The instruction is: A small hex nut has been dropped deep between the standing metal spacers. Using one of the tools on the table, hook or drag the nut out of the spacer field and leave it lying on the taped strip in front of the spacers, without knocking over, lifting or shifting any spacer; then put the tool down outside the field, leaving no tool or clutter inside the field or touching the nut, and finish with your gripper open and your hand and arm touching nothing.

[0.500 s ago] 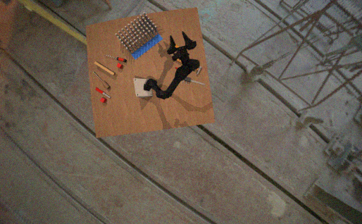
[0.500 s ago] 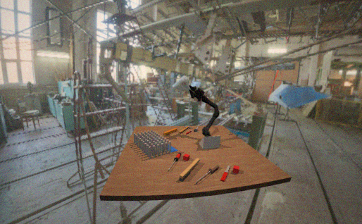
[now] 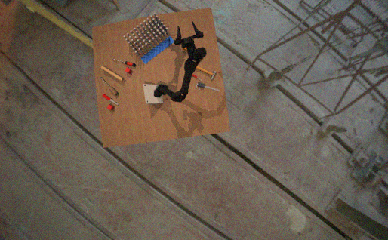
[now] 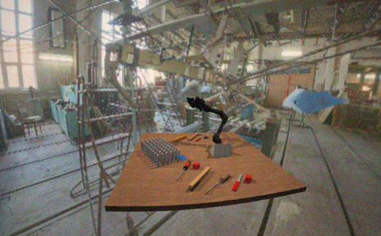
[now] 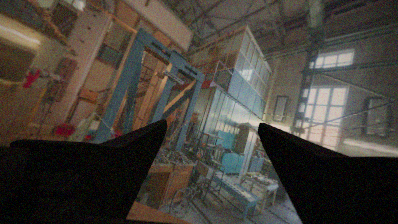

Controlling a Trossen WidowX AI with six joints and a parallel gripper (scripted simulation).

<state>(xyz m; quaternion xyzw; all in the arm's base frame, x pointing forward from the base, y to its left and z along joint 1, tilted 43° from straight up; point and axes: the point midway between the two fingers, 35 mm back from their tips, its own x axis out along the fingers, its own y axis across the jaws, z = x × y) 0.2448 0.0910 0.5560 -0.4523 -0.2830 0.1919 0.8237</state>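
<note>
Right now my gripper tip is 210 mm past the thin hook tool, 830 mm to the right of it and 480 mm above it. Also, from my gripper tip: blue taped strip (120 mm ahead, 310 mm to the left, 490 mm below); orange bar (70 mm ahead, 30 mm to the right, 480 mm below).
</note>
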